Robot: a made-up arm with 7 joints. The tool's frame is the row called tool. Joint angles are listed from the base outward.
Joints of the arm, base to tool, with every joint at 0 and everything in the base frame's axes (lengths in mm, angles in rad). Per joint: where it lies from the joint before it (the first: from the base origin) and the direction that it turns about. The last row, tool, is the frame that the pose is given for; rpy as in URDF.
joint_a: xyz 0 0 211 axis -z
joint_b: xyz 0 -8 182 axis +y
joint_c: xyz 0 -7 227 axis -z
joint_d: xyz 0 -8 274 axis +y
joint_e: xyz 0 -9 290 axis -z
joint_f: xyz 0 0 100 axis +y
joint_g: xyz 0 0 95 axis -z
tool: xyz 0 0 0 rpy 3.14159 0 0
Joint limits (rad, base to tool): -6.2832..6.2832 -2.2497..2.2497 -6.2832..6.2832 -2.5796..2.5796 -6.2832..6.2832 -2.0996..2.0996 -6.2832..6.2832
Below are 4 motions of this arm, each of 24 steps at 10 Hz.
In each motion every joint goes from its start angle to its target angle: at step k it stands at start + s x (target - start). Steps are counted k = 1, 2, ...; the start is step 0. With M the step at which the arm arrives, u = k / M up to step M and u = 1 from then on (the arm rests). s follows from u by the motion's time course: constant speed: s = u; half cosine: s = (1 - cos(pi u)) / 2; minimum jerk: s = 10 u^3 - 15 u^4 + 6 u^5.
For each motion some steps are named. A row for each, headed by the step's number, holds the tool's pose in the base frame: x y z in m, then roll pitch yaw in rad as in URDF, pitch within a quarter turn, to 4 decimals.
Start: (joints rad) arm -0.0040 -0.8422 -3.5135 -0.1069 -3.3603 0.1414 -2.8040
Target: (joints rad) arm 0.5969 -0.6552 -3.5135 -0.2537 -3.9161 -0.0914 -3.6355
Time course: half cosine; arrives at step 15
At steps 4, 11, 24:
4: -0.6633 0.0936 1.1117 -2.7443 0.4859 -2.6993
11: -0.4608 0.2919 1.2063 -2.6440 0.0476 -2.2329
24: -0.4007 0.3173 1.2267 -2.6860 -0.0342 -2.1170

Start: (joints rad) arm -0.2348 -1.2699 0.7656 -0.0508 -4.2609 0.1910 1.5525
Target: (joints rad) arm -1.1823 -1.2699 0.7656 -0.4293 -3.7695 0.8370 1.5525
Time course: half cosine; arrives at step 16
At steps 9, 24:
9: -0.7003 -0.6396 0.5244 1.0903 0.1140 2.1813
24: -0.4474 -0.8036 0.4522 0.7178 -0.0834 2.4483

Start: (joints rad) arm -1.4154 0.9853 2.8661 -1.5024 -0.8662 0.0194 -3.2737
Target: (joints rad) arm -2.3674 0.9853 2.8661 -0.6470 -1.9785 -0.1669 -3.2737
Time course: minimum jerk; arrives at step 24
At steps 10, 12, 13, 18, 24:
10: -0.2654 0.7642 0.4059 -0.9815 -0.0985 -2.6688
12: -0.3801 0.7509 0.4600 -1.1067 -0.2471 -2.5914
13: -0.4373 0.7353 0.4892 -1.1727 -0.3276 -2.5364
18: -0.6470 0.6129 0.6185 -1.5019 -0.6659 -2.1731
24: -0.7015 0.5556 0.6625 -1.6496 -0.7662 -1.9912

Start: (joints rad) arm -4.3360 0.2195 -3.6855 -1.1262 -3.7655 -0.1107 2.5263
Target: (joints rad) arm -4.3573 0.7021 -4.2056 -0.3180 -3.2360 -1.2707 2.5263
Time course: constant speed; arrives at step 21
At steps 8, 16, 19, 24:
8: -0.0173 -0.5829 1.0890 2.3678 0.0486 2.8805
16: -0.1086 -0.5843 1.1140 2.6871 0.4900 2.6683
19: -0.1537 -0.5825 1.1041 2.7610 0.6828 2.5736
24: -0.1852 -0.5811 1.0910 2.7900 0.8137 2.4939

